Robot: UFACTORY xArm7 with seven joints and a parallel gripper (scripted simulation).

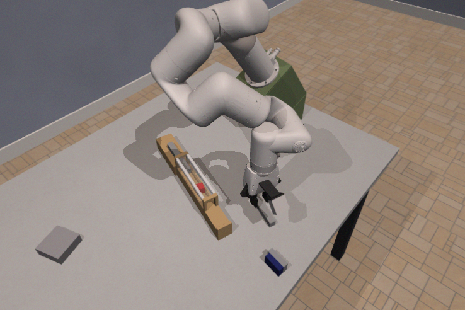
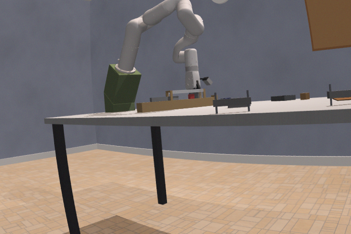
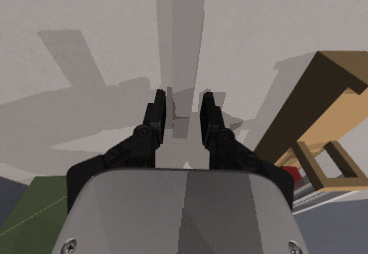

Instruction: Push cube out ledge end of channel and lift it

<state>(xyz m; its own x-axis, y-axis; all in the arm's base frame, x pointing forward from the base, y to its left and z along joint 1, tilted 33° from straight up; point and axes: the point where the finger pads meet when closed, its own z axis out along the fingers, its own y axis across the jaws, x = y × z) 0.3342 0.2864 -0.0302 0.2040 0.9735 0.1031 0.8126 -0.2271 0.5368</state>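
My hand is 17 cm to the left of the wooden channel, 12 cm short of it and 1 cm below it. Also, from my hand: brown cube: 64 cm ahead, 15 cm to the left, 3 cm below; then flat grey block: 52 cm ahead, 27 cm to the right, 3 cm below; then blue block: 17 cm to the left, 10 cm ahead, 3 cm below.
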